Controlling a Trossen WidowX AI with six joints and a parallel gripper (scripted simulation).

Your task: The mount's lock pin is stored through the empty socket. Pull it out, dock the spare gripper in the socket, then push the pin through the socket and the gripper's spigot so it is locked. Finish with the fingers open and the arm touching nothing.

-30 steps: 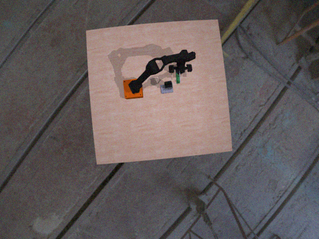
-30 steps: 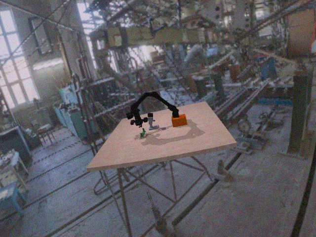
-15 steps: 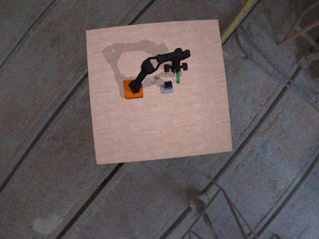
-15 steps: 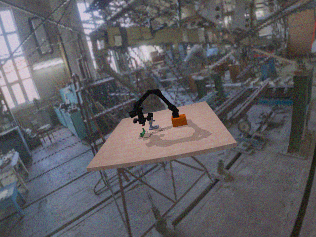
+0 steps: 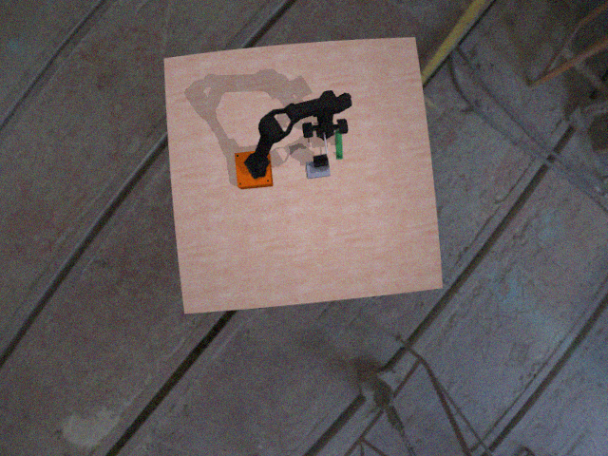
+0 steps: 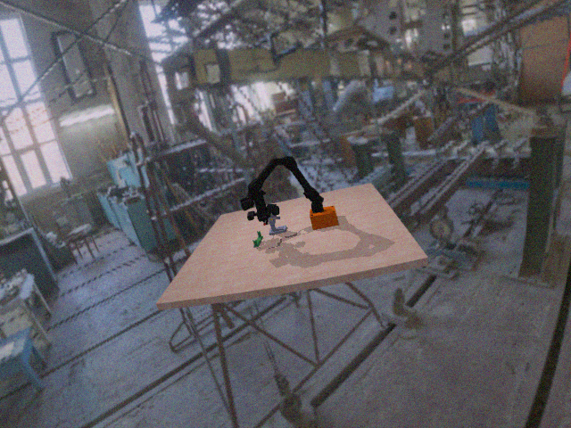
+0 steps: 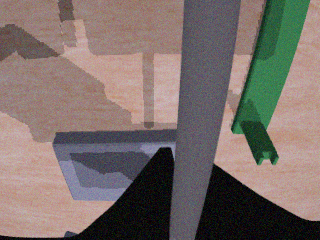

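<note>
The mount is 110 mm to the right of my gripper tip, 50 mm below it and 20 mm behind it. Also, from my gripper tip: spare gripper 110 mm to the right, 30 mm above, 10 mm behind; then green bar 80 mm below, 80 mm ahead, 10 mm to the left.
</note>
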